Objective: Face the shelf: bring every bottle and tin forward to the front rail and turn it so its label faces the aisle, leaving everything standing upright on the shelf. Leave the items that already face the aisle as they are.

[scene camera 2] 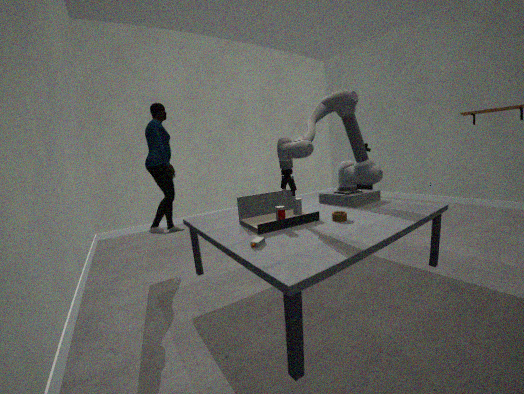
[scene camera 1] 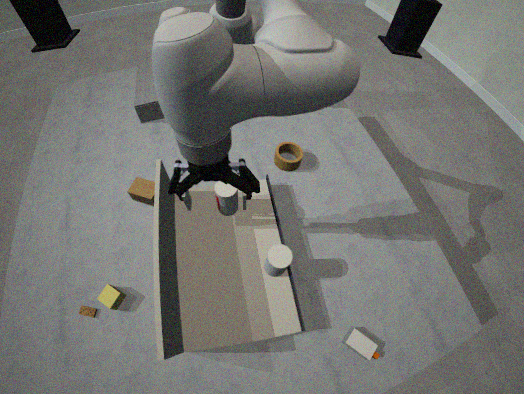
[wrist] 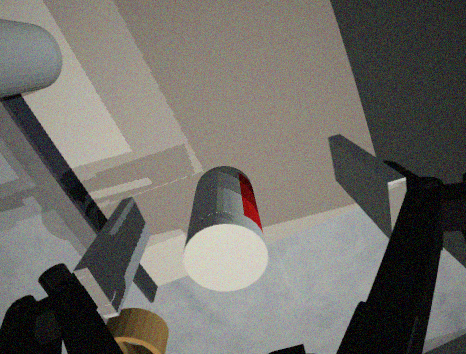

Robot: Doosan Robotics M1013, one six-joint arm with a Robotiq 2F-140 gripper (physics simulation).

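Seen in the pictures: gripper, between the fingertips: point(scene camera 2: 289, 199) point(scene camera 1: 217, 204) point(wrist: 234, 188); arm's base, origin of its link: point(scene camera 2: 348, 192).
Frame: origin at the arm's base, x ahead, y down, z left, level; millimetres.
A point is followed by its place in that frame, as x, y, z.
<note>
The tray-like shelf point(scene camera 1: 210, 300) {873, 56, 115} point(scene camera 2: 260, 202) {827, -39, 31} point(wrist: 270, 100) {683, 56, 98} has a tall back wall and a dark front rail point(scene camera 1: 296, 305) {905, 44, 328} point(scene camera 2: 300, 220) {671, 63, 312} point(wrist: 56, 162) {702, 42, 310}. One white-topped grey tin point(scene camera 1: 278, 262) {811, -43, 282} point(scene camera 2: 281, 214) {803, 0, 316} point(wrist: 25, 60) {784, 2, 262} stands upright at the rail; its red label faces the aisle in scene camera 2. A second tin point(scene camera 1: 228, 201) {638, -30, 175} point(scene camera 2: 298, 206) {616, -3, 200} point(wrist: 225, 215) {637, -42, 161} stands upright near the shelf's far end, set back from the rail. Its red patch is on the back-wall side. My gripper point(scene camera 1: 215, 195) {658, -49, 147} point(scene camera 2: 289, 190) {658, -49, 147} point(wrist: 234, 188) {658, -49, 147} is open above this second tin, fingers apart on either side, not touching it.
A wooden ring point(scene camera 1: 288, 164) {463, 52, 375} point(scene camera 2: 339, 217) {447, 61, 422} point(wrist: 150, 325) {442, 69, 345} lies beyond the rail. A brown block point(scene camera 1: 142, 191) {548, 41, -94} stands behind the back wall, with a yellow cube point(scene camera 1: 110, 296) {859, 53, -153} and small brown piece point(scene camera 1: 88, 311) {896, 83, -230}. A white box point(scene camera 1: 362, 343) {1028, 63, 492} point(scene camera 2: 258, 242) {1037, 67, 524} lies front right. A person point(scene camera 2: 158, 145) stands beyond the table.
</note>
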